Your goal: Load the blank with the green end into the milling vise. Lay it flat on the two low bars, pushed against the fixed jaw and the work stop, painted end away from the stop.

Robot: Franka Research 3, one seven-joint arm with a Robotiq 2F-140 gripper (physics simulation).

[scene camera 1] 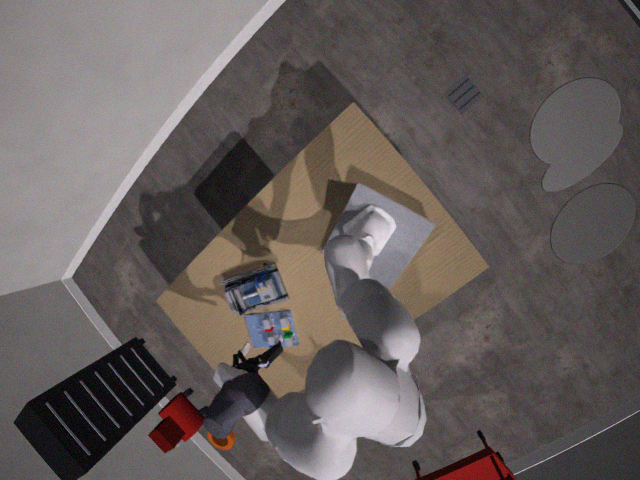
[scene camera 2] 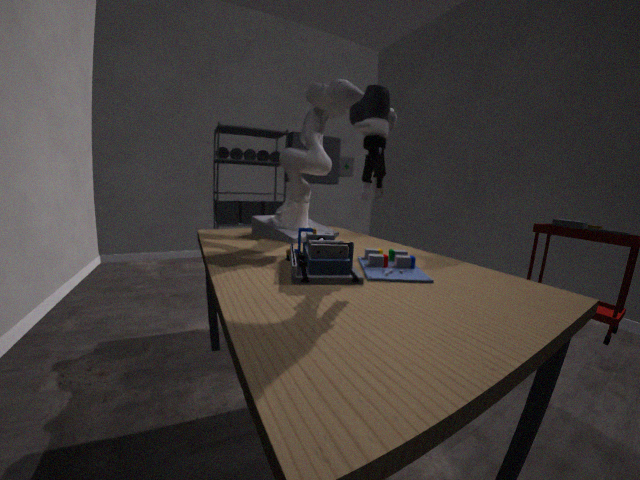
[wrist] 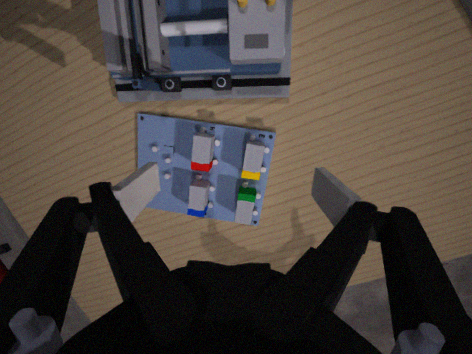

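Observation:
The blank with the green end lies on the blue plate; in the wrist view it is at the plate's lower right, green end toward the vise. My gripper is open and empty, high above the table near the plate. The milling vise stands beside the plate, at the top of the wrist view, partly cut off. It shows a white round bar and a grey block; I cannot make out the two low bars.
Blanks with red, yellow and blue ends lie on the same plate, close to the green-ended one, with small white pegs beside them. A blue hoop rises at the vise. A red cart stands beyond the table.

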